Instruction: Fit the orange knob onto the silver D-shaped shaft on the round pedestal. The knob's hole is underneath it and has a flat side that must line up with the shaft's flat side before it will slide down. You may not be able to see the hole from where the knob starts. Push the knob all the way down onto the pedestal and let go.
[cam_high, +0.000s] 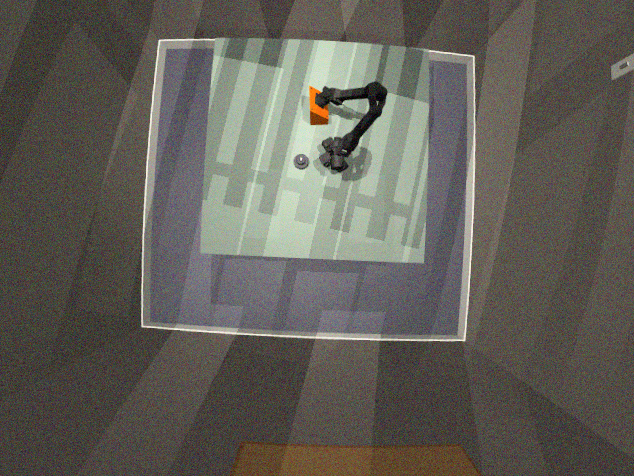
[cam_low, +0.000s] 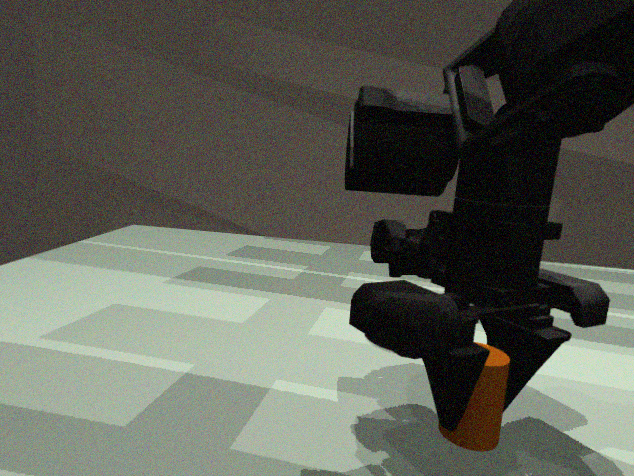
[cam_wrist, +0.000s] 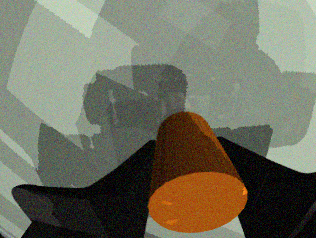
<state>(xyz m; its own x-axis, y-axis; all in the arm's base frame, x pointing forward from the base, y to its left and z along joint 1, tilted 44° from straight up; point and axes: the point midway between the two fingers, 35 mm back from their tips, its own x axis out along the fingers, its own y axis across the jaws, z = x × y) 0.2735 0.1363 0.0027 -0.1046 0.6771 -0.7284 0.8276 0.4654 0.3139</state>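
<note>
My gripper tip is 3 cm below the orange knob. The rest, counted from my gripper tip: round pedestal: 18 cm to the right, 2 cm ahead, 2 cm above.
</note>
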